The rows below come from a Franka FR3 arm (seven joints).
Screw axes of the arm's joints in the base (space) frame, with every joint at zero. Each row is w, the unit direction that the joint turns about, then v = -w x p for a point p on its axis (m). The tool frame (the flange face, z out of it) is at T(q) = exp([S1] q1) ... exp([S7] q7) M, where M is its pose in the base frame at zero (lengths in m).
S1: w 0 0 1 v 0 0 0
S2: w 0 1 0 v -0.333 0 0
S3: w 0 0 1 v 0 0 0
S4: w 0 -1 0 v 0.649 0 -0.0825
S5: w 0 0 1 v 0 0 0
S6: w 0 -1 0 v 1.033 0 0
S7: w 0 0 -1 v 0 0.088 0
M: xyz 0.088 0 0.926 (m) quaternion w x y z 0 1 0 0
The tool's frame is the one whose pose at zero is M.
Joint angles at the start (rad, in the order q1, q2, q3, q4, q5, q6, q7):
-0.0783 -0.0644 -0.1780 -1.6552 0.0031 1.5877 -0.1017
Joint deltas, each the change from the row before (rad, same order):
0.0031 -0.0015 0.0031 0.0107 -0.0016 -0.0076 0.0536
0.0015 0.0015 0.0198 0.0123 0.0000 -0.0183 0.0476
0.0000 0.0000 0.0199 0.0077 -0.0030 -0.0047 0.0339
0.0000 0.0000 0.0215 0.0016 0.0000 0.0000 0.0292
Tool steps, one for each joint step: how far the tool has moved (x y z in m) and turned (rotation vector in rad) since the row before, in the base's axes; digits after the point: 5 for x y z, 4 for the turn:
-0.00011 0.00321 0.00520 -0.0025 -0.0033 -0.0474
0.00161 0.01171 0.00353 0.0002 0.0080 -0.0262
0.00198 0.01043 0.00331 -0.0050 -0.0018 -0.0141
0.00236 0.01160 0.00085 -0.0017 -0.0013 -0.0078

